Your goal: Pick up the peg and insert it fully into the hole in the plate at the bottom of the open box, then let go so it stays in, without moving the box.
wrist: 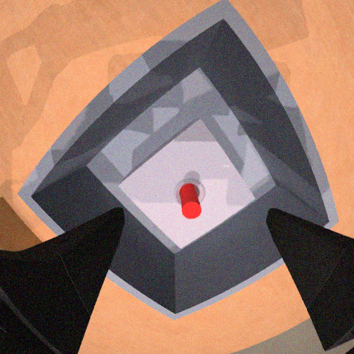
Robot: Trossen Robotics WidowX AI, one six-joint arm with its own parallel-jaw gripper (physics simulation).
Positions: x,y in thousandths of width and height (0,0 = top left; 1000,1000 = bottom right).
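Observation:
My gripper (558,609) is visible, as is a grey box (603,191).

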